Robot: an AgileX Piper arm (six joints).
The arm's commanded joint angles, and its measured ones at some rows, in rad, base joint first. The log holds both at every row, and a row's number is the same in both.
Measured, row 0:
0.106 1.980 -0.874 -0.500 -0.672 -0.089
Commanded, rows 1 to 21:
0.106 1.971 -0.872 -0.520 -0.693 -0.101
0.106 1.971 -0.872 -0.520 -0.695 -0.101
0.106 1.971 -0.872 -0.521 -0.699 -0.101
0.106 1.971 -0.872 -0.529 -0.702 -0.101
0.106 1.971 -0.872 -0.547 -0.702 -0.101
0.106 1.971 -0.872 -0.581 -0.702 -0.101
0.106 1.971 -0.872 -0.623 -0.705 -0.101
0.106 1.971 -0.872 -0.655 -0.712 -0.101
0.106 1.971 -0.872 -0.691 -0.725 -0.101
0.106 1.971 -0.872 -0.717 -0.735 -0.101
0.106 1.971 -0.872 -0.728 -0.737 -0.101
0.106 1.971 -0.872 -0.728 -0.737 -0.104
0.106 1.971 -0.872 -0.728 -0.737 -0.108
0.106 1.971 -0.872 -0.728 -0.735 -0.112
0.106 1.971 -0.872 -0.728 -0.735 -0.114
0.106 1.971 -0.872 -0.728 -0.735 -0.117
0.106 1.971 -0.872 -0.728 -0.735 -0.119
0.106 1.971 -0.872 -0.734 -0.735 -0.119
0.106 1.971 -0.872 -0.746 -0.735 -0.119
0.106 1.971 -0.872 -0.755 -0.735 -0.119
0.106 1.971 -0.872 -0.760 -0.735 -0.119
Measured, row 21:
0.106 1.980 -0.874 -0.719 -0.706 -0.111
